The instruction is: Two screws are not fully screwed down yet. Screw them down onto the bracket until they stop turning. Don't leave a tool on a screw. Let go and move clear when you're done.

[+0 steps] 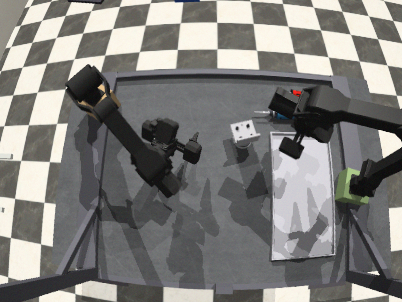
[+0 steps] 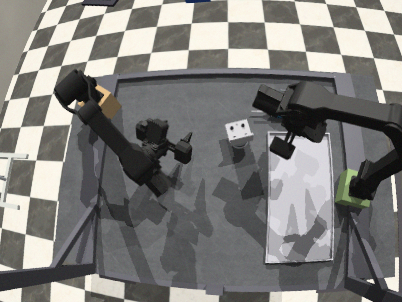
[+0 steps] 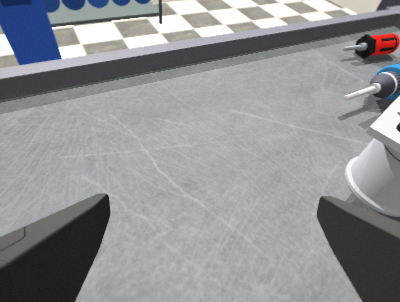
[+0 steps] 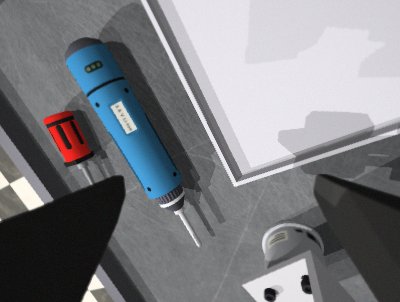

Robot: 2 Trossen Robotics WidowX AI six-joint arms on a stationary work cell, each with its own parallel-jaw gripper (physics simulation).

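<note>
A white bracket sits on a round grey-white base, right of centre. Two black screws stand in its top plate; how deep they sit cannot be told. A blue power screwdriver lies behind and to the right of the bracket, its bit bare. A red screwdriver lies beyond it. My right gripper is open and empty, above the blue tool's side of the tray. My left gripper is open and empty, left of the bracket.
A white tray lies at the right, in front of the tools. A green block is at the right edge and a tan block at the back left. A raised rim borders the table.
</note>
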